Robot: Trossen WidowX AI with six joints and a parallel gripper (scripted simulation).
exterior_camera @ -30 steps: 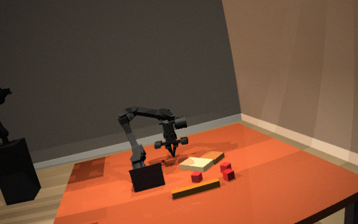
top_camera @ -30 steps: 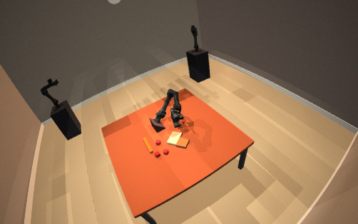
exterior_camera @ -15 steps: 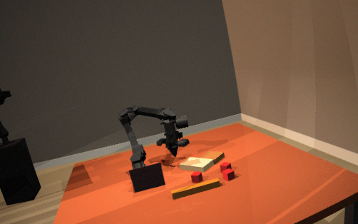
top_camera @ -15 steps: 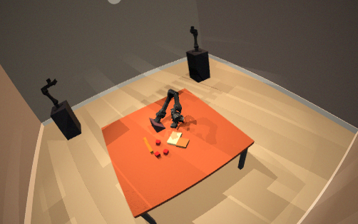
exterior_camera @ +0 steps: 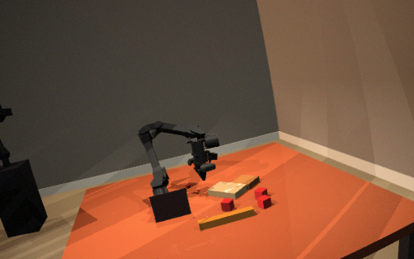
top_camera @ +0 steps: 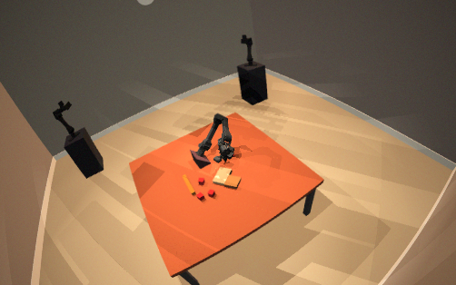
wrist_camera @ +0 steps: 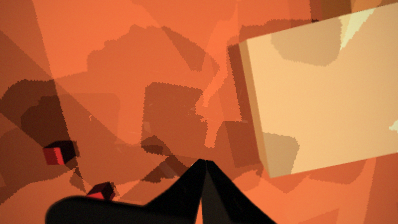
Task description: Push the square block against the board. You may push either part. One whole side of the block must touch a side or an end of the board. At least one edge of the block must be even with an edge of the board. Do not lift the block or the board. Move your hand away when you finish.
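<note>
The pale board lies 9 cm ahead of my gripper tip, 9 cm to the right of it and 4 cm below it. Round my gripper tip: brown square block 19 cm ahead, 5 cm to the right, 4 cm below; then yellow bar 36 cm to the right, 4 cm below.
</note>
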